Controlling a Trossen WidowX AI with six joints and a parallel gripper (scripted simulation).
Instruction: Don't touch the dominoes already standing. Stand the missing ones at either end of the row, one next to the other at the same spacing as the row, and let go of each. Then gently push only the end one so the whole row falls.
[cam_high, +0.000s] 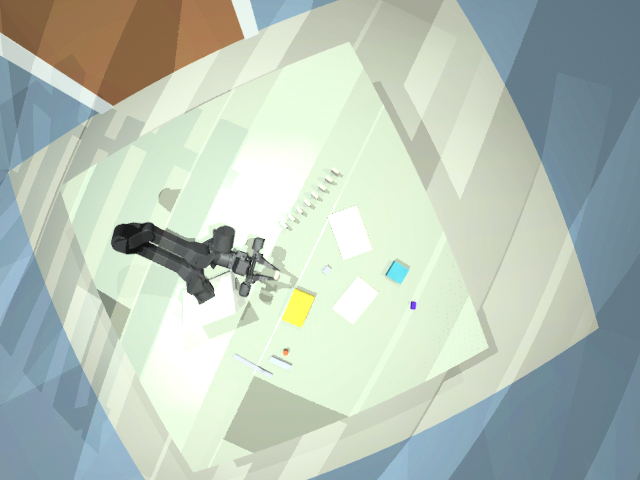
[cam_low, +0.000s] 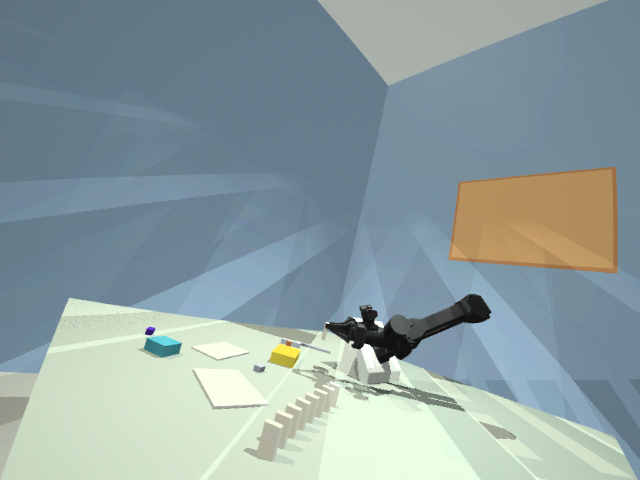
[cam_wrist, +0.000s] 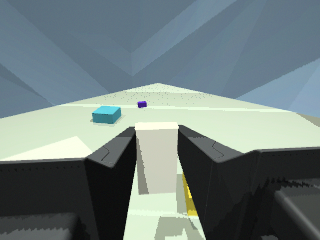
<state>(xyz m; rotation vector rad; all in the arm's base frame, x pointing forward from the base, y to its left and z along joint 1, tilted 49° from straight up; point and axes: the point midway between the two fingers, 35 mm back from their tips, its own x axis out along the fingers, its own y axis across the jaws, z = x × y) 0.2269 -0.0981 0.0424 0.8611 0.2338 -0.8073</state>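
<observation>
Now: gripper tip 140 mm to the left of the yellow block, 140 mm above it and 10 mm past it. Also, from my gripper tip: orange cube: 260 mm to the right, 140 mm below, 130 mm behind; then grey cube: 150 mm below, 140 mm ahead, 70 mm to the right; then cyan block: 350 mm ahead, 200 mm to the right, 140 mm below.
</observation>
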